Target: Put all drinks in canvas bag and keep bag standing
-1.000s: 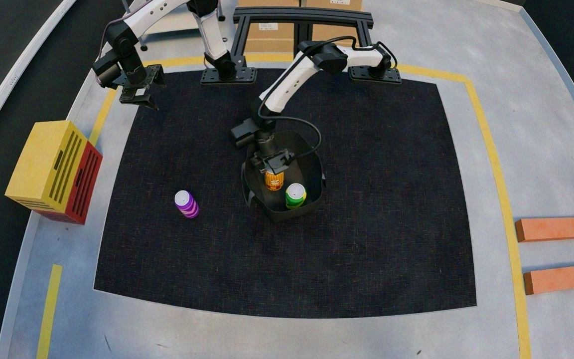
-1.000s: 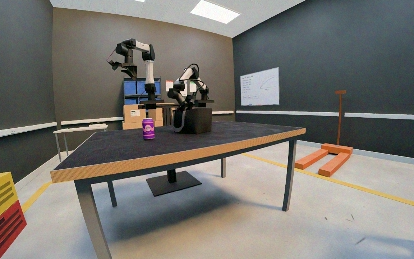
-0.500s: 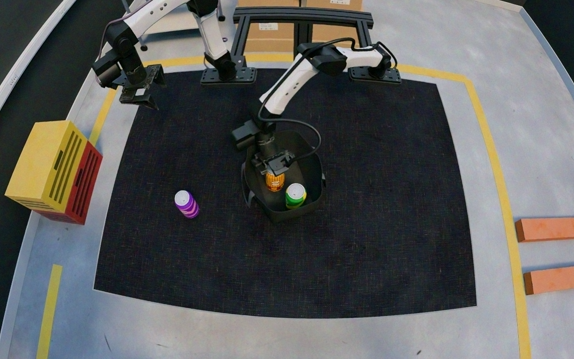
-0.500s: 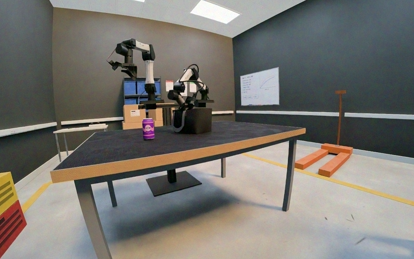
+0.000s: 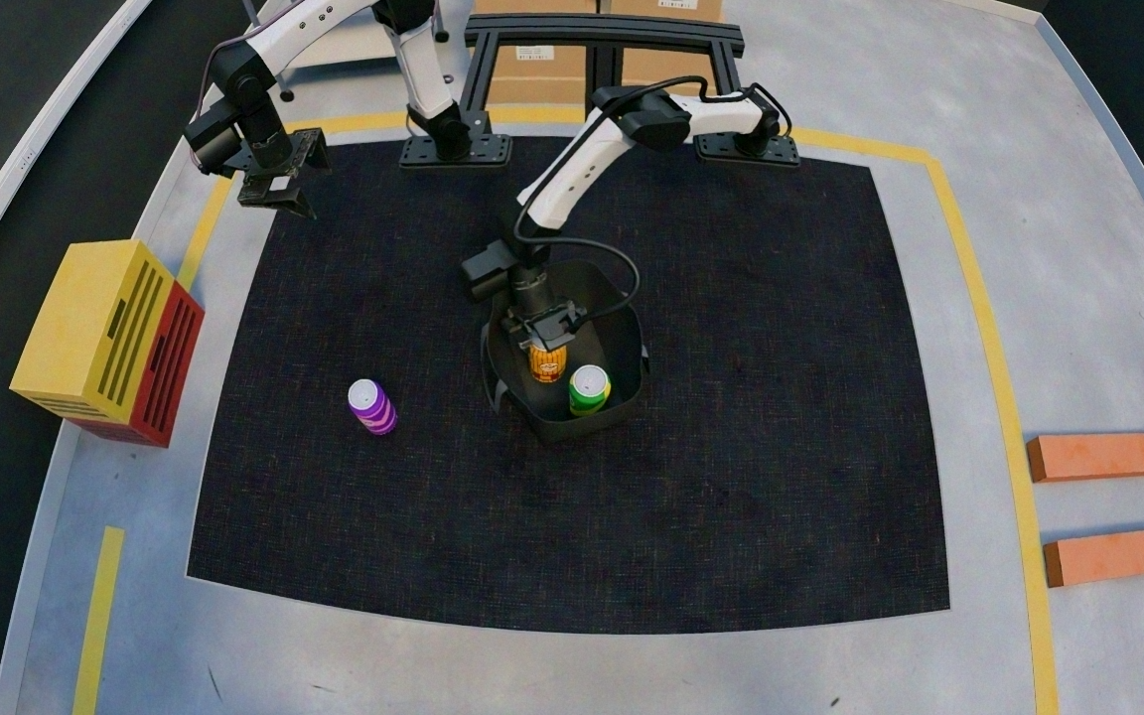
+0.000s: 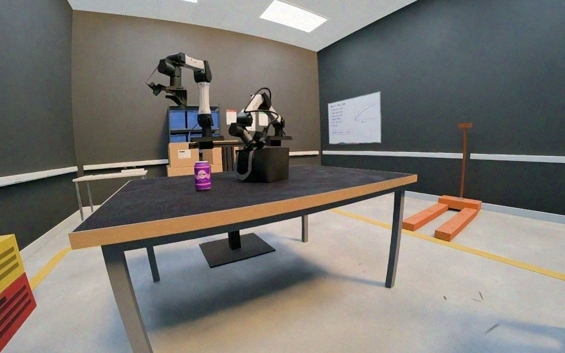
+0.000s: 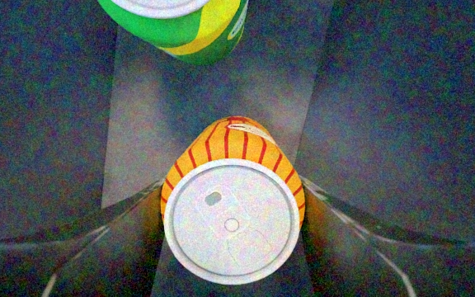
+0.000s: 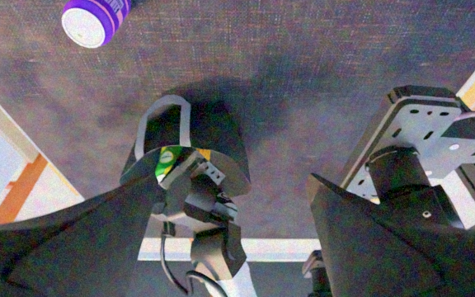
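The orange can lies 3 cm below my left hand. Also, from my left hand: purple can 9 cm ahead, 31 cm to the right, 3 cm below; green can 8 cm ahead, 7 cm to the left, 3 cm below.
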